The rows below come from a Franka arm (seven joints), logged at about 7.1 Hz.
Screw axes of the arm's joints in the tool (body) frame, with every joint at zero. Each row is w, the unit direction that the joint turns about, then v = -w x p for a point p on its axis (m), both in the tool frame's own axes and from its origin. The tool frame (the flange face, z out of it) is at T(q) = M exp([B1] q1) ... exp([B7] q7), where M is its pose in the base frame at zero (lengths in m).
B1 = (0, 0, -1, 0, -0.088, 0)
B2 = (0, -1, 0, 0.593, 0, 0.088)
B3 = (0, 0, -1, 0, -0.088, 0)
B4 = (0, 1, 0, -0.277, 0, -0.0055)
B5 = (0, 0, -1, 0, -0.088, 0)
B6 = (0, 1, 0, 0.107, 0, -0.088)
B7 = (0, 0, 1, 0, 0, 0)
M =
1 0 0 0.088
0 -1 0 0
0 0 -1 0.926
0 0 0 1
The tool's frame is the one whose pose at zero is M.
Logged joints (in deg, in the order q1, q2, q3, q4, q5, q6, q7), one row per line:
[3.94, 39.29, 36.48, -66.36, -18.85, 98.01, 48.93]
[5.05, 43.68, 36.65, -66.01, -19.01, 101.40, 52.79]
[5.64, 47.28, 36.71, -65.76, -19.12, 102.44, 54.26]
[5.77, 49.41, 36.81, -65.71, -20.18, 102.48, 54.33]
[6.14, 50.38, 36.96, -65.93, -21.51, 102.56, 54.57]
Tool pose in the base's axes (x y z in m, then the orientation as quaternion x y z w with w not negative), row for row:
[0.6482, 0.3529, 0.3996, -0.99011, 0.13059, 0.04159, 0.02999]
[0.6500, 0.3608, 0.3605, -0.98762, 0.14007, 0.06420, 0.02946]
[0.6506, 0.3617, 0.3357, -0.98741, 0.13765, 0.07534, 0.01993]
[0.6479, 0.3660, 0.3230, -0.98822, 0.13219, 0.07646, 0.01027]
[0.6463, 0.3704, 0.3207, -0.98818, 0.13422, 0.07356, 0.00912]
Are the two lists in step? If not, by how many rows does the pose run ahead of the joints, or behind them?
The pose runs 1 row ahead of the joints: the pose in row i belongs to the joints in row i + 1.
